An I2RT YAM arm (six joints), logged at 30 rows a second.
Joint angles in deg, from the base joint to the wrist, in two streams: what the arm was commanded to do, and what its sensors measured. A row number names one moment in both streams.
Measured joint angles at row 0: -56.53 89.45 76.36 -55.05 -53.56 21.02
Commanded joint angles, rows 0 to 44: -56.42 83.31 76.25 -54.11 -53.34 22.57; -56.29 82.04 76.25 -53.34 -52.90 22.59; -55.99 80.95 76.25 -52.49 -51.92 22.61; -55.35 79.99 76.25 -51.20 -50.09 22.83; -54.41 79.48 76.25 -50.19 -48.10 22.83; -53.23 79.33 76.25 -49.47 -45.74 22.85; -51.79 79.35 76.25 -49.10 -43.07 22.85; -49.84 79.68 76.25 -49.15 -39.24 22.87; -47.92 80.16 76.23 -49.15 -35.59 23.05; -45.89 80.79 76.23 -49.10 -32.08 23.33; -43.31 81.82 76.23 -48.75 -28.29 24.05; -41.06 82.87 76.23 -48.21 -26.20 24.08; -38.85 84.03 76.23 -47.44 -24.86 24.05; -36.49 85.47 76.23 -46.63 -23.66 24.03; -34.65 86.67 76.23 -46.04 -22.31 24.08; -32.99 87.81 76.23 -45.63 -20.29 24.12; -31.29 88.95 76.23 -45.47 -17.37 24.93; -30.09 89.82 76.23 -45.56 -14.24 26.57; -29.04 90.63 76.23 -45.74 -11.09 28.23; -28.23 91.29 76.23 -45.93 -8.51 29.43; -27.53 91.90 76.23 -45.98 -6.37 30.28; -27.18 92.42 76.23 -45.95 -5.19 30.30; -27.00 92.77 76.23 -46.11 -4.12 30.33; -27.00 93.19 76.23 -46.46 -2.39 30.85; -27.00 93.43 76.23 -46.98 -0.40 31.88; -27.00 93.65 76.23 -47.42 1.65 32.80; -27.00 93.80 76.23 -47.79 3.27 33.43; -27.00 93.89 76.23 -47.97 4.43 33.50; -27.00 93.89 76.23 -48.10 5.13 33.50; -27.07 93.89 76.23 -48.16 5.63 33.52; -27.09 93.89 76.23 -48.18 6.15 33.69; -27.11 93.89 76.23 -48.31 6.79 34.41; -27.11 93.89 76.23 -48.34 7.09 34.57; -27.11 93.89 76.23 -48.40 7.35 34.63; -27.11 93.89 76.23 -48.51 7.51 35.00; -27.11 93.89 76.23 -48.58 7.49 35.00; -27.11 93.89 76.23 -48.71 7.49 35.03; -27.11 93.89 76.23 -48.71 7.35 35.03; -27.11 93.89 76.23 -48.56 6.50 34.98; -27.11 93.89 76.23 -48.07 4.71 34.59; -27.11 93.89 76.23 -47.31 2.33 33.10; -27.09 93.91 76.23 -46.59 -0.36 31.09; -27.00 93.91 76.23 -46.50 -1.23 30.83; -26.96 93.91 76.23 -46.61 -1.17 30.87; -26.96 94.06 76.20 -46.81 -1.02 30.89
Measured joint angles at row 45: -26.96 93.51 76.31 -46.96 1.63 32.56
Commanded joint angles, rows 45 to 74: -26.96 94.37 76.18 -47.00 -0.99 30.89; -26.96 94.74 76.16 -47.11 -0.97 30.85; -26.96 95.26 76.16 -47.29 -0.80 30.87; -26.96 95.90 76.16 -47.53 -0.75 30.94; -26.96 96.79 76.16 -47.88 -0.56 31.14; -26.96 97.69 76.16 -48.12 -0.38 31.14; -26.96 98.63 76.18 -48.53 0.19 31.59; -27.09 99.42 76.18 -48.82 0.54 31.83; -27.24 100.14 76.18 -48.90 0.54 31.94; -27.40 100.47 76.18 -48.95 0.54 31.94; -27.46 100.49 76.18 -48.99 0.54 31.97; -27.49 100.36 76.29 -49.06 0.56 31.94; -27.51 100.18 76.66 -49.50 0.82 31.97; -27.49 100.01 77.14 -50.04 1.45 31.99; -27.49 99.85 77.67 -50.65 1.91 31.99; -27.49 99.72 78.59 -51.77 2.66 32.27; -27.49 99.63 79.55 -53.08 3.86 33.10; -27.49 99.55 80.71 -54.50 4.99 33.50; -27.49 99.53 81.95 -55.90 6.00 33.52; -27.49 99.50 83.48 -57.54 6.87 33.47; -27.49 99.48 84.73 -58.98 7.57 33.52; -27.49 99.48 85.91 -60.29 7.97 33.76; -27.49 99.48 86.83 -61.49 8.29 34.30; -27.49 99.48 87.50 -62.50 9.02 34.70; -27.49 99.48 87.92 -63.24 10.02 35.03; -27.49 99.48 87.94 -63.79 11.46 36.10; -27.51 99.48 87.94 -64.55 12.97 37.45; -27.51 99.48 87.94 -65.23 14.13 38.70; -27.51 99.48 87.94 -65.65 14.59 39.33; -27.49 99.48 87.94 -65.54 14.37 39.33
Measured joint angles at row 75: -27.35 99.70 86.67 -65.52 10.35 36.32
